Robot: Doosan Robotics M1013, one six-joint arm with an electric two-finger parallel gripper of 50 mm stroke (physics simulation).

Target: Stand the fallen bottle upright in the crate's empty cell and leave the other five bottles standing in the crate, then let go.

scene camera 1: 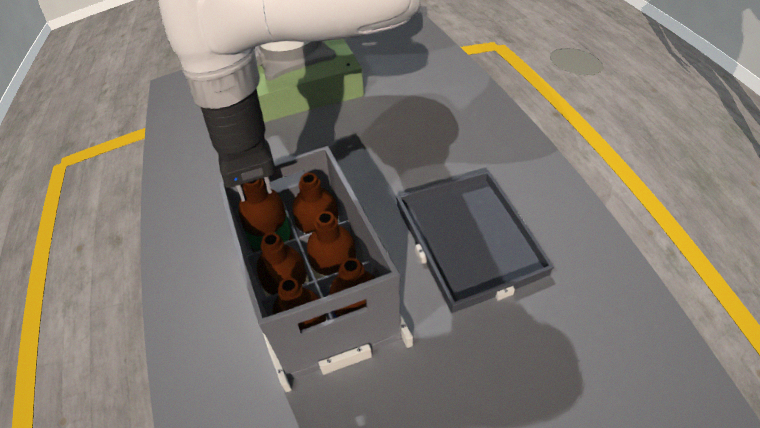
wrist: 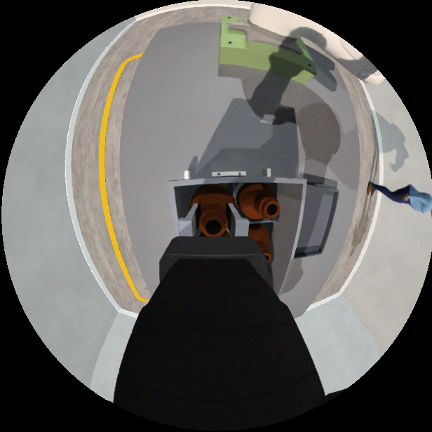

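Seen in the pictures: gripper, between the fingertips: (scene camera 1: 255, 192); arm's base, origin of its link: (scene camera 1: 291, 52).
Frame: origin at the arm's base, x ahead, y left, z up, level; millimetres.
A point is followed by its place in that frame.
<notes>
The gripper (scene camera 1: 256, 194) @(x 538, y -220, z 77 mm) (wrist: 213, 220) is shut on the neck of a brown bottle (scene camera 1: 261, 213) @(x 572, y -223, z 65 mm) (wrist: 212, 196) with a green label. This bottle is about upright, with its lower part inside the back-left cell of the grey crate (scene camera 1: 287, 342) @(x 766, y -261, z 20 mm) (wrist: 285, 181) in the scene view. Its base is hidden, so whether it rests on the crate floor cannot be told. Five other brown bottles (scene camera 1: 314, 206) @(x 567, y -140, z 33 mm) (scene camera 1: 330, 248) @(x 655, y -149, z 32 mm) (scene camera 1: 280, 265) @(x 652, y -226, z 35 mm) (scene camera 1: 291, 298) @(x 732, y -233, z 63 mm) (scene camera 1: 351, 276) @(x 737, y -150, z 66 mm) stand in the other cells. Two of them also show in the wrist view, beside the held bottle (wrist: 255, 200) (wrist: 259, 239).
A shallow dark tray (scene camera 1: 468, 249) @(x 678, y 82, z -85 mm) (wrist: 320, 220) lies right of the crate. White blocks (scene camera 1: 344, 359) @(x 781, y -195, z -64 mm) (wrist: 228, 174) sit along the crate's foot. The arm's green base (scene camera 1: 340, 87) @(x 156, y 67, z -48 mm) (wrist: 245, 59) is behind the crate. A person (wrist: 420, 198) shows at the right edge of the wrist view.
</notes>
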